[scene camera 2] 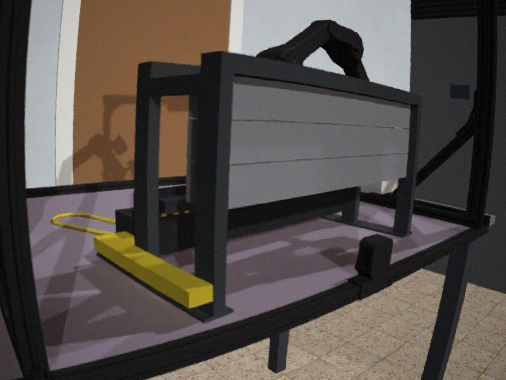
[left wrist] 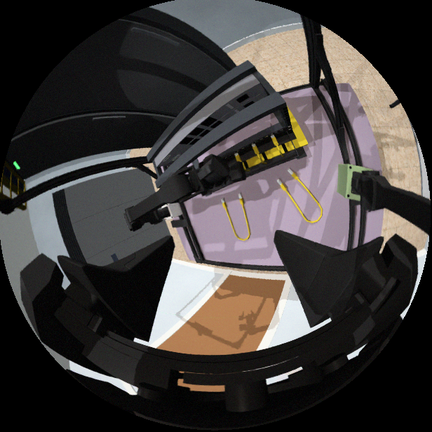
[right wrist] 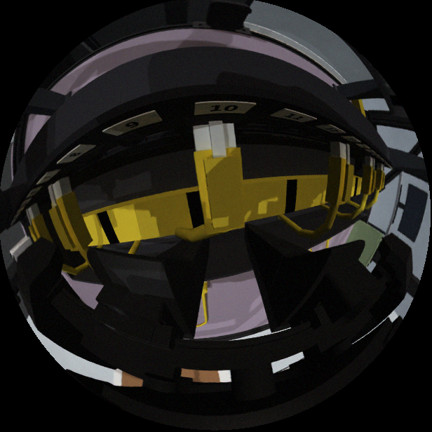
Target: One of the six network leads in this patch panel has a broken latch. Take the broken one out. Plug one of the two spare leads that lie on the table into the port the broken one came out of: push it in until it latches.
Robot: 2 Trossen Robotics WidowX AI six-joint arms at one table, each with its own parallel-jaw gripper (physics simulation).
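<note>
The dark patch panel (scene camera 2: pixel 175 237) (right wrist: pixel 165 65) holds several yellow leads. In the right wrist view, one lead with a clear plug (right wrist: pixel 223 192) stands under label 10, in front of my right gripper (right wrist: pixel 226 229). That gripper is partly open, with nothing between its fingers; its tips are just below the lead's yellow body. More leads (right wrist: pixel 70 215) (right wrist: pixel 337 172) stand on either side. I cannot tell which latch is broken. Two spare leads (left wrist: pixel 243 239) (left wrist: pixel 312 221) lie looped on the table. My left gripper (left wrist: pixel 224 239) is wide open and empty, high above the table.
A dark frame (scene camera 2: pixel 215 175) with grey boards (scene camera 2: pixel 320 140) stands over the panel. A yellow bar (scene camera 2: pixel 155 272) lies at the frame's foot. A green block (left wrist: pixel 349 181) is on a dark bracket at the table's edge. My right arm (left wrist: pixel 175 192) reaches along the panel.
</note>
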